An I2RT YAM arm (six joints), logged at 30 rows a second.
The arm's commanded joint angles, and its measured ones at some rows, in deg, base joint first. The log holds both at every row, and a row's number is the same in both.
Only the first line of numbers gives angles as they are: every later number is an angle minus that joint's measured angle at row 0.
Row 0, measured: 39.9 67.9 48.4 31.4 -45.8 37.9
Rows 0 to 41, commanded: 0.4 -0.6 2.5 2.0 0.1 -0.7; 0.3 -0.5 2.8 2.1 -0.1 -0.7; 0.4 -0.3 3.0 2.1 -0.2 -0.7; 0.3 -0.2 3.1 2.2 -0.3 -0.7; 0.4 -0.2 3.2 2.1 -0.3 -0.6; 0.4 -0.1 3.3 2.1 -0.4 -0.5; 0.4 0.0 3.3 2.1 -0.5 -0.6; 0.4 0.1 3.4 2.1 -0.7 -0.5; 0.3 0.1 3.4 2.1 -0.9 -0.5; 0.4 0.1 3.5 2.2 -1.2 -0.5; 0.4 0.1 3.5 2.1 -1.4 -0.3; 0.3 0.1 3.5 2.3 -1.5 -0.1; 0.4 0.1 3.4 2.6 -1.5 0.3; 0.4 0.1 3.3 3.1 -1.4 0.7; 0.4 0.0 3.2 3.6 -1.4 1.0; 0.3 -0.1 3.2 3.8 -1.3 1.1; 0.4 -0.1 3.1 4.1 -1.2 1.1; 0.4 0.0 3.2 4.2 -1.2 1.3; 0.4 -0.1 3.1 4.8 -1.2 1.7; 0.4 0.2 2.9 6.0 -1.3 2.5; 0.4 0.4 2.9 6.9 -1.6 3.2; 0.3 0.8 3.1 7.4 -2.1 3.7; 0.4 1.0 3.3 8.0 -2.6 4.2; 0.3 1.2 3.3 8.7 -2.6 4.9; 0.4 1.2 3.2 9.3 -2.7 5.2; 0.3 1.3 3.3 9.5 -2.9 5.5; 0.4 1.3 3.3 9.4 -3.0 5.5; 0.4 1.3 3.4 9.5 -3.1 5.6; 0.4 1.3 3.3 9.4 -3.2 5.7; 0.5 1.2 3.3 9.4 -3.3 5.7; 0.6 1.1 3.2 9.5 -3.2 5.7; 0.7 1.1 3.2 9.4 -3.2 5.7; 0.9 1.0 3.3 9.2 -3.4 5.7; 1.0 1.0 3.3 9.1 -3.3 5.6; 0.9 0.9 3.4 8.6 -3.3 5.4; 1.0 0.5 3.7 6.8 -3.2 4.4; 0.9 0.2 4.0 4.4 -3.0 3.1; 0.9 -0.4 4.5 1.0 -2.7 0.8; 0.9 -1.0 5.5 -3.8 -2.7 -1.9; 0.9 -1.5 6.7 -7.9 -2.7 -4.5; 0.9 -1.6 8.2 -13.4 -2.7 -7.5; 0.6 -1.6 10.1 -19.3 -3.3 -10.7
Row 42, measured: 0.3 0.8 4.0 -6.9 -2.0 -1.6
